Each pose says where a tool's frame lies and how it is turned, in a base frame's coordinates. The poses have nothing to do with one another.
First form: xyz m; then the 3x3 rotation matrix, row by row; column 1 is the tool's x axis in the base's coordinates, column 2 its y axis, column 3 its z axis. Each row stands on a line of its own.
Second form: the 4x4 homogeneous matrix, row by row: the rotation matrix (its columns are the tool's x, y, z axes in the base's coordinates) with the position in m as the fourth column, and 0 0 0 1 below. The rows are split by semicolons. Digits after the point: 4 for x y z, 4 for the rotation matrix.
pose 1, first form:
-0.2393 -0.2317 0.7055
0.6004 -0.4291 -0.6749
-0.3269 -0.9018 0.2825
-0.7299 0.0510 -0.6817
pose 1, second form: 0.6004 -0.4291 -0.6749 -0.2393; -0.3269 -0.9018 0.2825 -0.2317; -0.7299 0.0510 -0.6817 0.7055; 0 0 0 1
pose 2, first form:
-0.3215 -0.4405 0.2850
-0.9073 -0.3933 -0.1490
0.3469 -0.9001 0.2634
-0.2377 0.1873 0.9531
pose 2, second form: -0.9073 -0.3933 -0.1490 -0.3215; 0.3469 -0.9001 0.2634 -0.4405; -0.2377 0.1873 0.9531 0.2850; 0 0 0 1
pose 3, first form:
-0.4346 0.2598 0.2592
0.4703 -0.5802 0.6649
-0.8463 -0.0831 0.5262
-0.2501 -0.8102 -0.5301
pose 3, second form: 0.4703 -0.5802 0.6649 -0.4346; -0.8463 -0.0831 0.5262 0.2598; -0.2501 -0.8102 -0.5301 0.2592; 0 0 0 1
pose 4, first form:
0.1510 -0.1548 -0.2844
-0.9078 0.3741 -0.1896
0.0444 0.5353 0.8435
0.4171 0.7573 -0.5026
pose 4, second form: -0.9078 0.3741 -0.1896 0.1510; 0.0444 0.5353 0.8435 -0.1548; 0.4171 0.7573 -0.5026 -0.2844; 0 0 0 1
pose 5, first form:
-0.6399 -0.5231 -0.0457
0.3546 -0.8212 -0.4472
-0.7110 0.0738 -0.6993
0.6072 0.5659 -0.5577
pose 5, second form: 0.3546 -0.8212 -0.4472 -0.6399; -0.7110 0.0738 -0.6993 -0.5231; 0.6072 0.5659 -0.5577 -0.0457; 0 0 0 1
